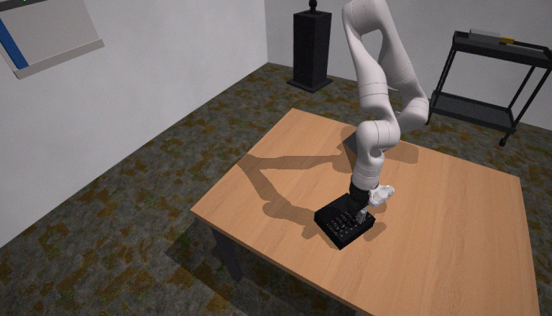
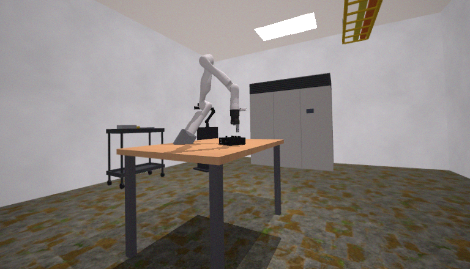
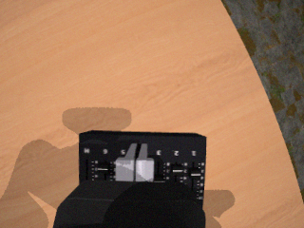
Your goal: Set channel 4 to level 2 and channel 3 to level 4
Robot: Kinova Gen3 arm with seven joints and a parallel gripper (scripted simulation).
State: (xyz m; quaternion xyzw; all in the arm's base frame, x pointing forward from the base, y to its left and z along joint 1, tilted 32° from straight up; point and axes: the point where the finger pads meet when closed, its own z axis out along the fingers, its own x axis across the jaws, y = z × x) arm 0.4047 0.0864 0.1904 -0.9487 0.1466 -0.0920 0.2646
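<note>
Now: the channel 4 fader 50 mm below my hand and 20 mm to the right of it. Also, from my hand: channel 3 fader (50 mm below, 40 mm to the right, 10 mm ahead).
</note>
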